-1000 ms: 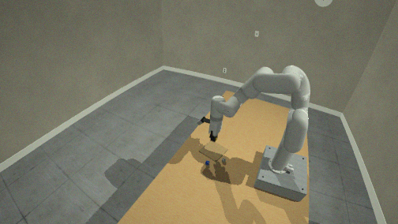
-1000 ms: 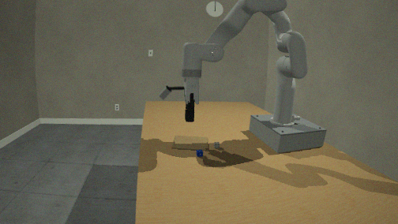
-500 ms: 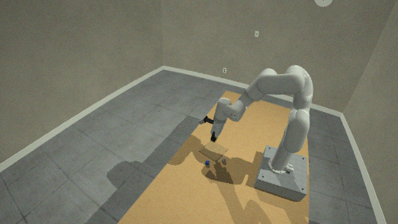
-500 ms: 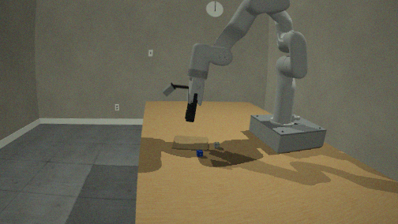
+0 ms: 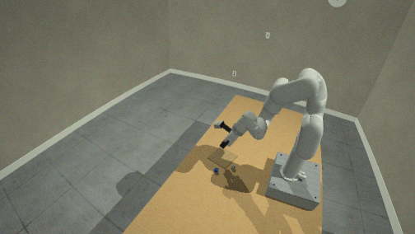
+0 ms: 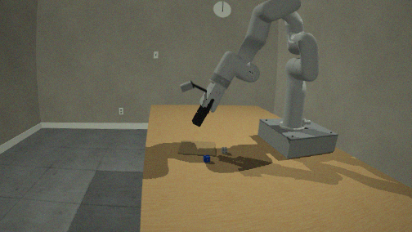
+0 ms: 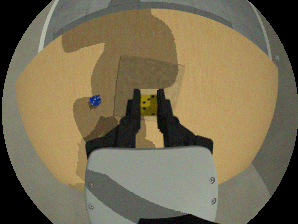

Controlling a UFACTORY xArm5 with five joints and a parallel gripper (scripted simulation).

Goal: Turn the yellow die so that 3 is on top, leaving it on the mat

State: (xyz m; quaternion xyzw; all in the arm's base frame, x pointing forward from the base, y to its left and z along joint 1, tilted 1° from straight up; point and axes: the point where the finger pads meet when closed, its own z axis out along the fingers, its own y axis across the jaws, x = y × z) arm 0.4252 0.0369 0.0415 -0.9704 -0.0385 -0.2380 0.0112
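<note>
The tan mat is 120 mm below my hand. The rest, counted from my hand: blue die: 30 mm behind, 120 mm to the left, 110 mm below; then yellow die: 10 mm below; then grey die: 100 mm behind, 40 mm to the left, 110 mm below.
</note>
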